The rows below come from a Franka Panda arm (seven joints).
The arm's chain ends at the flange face. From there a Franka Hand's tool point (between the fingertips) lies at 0.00 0.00 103.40 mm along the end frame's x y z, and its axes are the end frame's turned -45 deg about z.
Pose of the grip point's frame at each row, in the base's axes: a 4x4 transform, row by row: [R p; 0 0 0 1], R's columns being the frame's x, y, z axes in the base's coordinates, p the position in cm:
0.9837 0.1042 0.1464 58.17; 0.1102 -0.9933 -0.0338 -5.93; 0.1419 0.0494 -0.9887 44.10; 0 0 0 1
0.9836 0.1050 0.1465 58.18; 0.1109 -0.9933 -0.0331 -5.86; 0.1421 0.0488 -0.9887 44.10; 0 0 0 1
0.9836 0.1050 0.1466 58.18; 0.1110 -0.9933 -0.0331 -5.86; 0.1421 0.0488 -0.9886 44.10; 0 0 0 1
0.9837 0.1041 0.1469 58.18; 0.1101 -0.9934 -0.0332 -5.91; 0.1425 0.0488 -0.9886 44.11; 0 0 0 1
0.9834 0.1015 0.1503 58.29; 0.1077 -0.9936 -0.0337 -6.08; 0.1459 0.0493 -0.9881 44.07; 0 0 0 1
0.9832 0.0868 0.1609 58.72; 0.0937 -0.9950 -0.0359 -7.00; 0.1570 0.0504 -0.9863 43.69; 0 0 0 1
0.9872 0.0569 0.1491 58.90; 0.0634 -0.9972 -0.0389 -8.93; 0.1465 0.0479 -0.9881 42.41; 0 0 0 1
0.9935 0.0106 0.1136 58.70; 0.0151 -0.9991 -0.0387 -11.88; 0.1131 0.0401 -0.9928 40.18; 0 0 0 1
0.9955 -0.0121 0.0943 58.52; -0.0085 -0.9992 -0.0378 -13.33; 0.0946 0.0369 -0.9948 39.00; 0 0 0 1
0.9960 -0.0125 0.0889 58.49; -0.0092 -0.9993 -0.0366 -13.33; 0.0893 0.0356 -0.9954 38.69; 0 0 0 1
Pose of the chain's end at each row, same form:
0.7693 -0.6219 0.1464 56.66; -0.6244 -0.7803 -0.0338 -5.58; 0.1353 -0.0654 -0.9887 54.32; 0 0 0 1
0.7698 -0.6213 0.1465 56.67; -0.6240 -0.7808 -0.0331 -5.52; 0.1350 -0.0660 -0.9887 54.32; 0 0 0 1
0.7698 -0.6213 0.1466 56.66; -0.6239 -0.7809 -0.0331 -5.52; 0.1350 -0.0660 -0.9886 54.32; 0 0 0 1
0.7692 -0.6220 0.1469 56.66; -0.6246 -0.7803 -0.0332 -5.57; 0.1353 -0.0663 -0.9886 54.33; 0 0 0 1
0.7671 -0.6236 0.1503 56.74; -0.6264 -0.7787 -0.0337 -5.73; 0.1380 -0.0683 -0.9881 54.29; 0 0 0 1
0.7566 -0.6339 0.1609 57.06; -0.6373 -0.7698 -0.0359 -6.63; 0.1467 -0.0754 -0.9863 53.89; 0 0 0 1
0.7383 -0.6578 0.1491 57.36; -0.6603 -0.7500 -0.0389 -8.53; 0.1375 -0.0697 -0.9881 52.63; 0 0 0 1
0.7100 -0.6950 0.1136 57.53; -0.6958 -0.7171 -0.0387 -11.48; 0.1083 -0.0516 -0.9928 50.45; 0 0 0 1
0.6954 -0.7125 0.0943 57.54; -0.7126 -0.7005 -0.0378 -12.94; 0.0930 -0.0408 -0.9948 49.29; 0 0 0 1
0.6954 -0.7131 0.0889 57.57; -0.7131 -0.7001 -0.0366 -12.95; 0.0883 -0.0380 -0.9954 48.98; 0 0 0 1

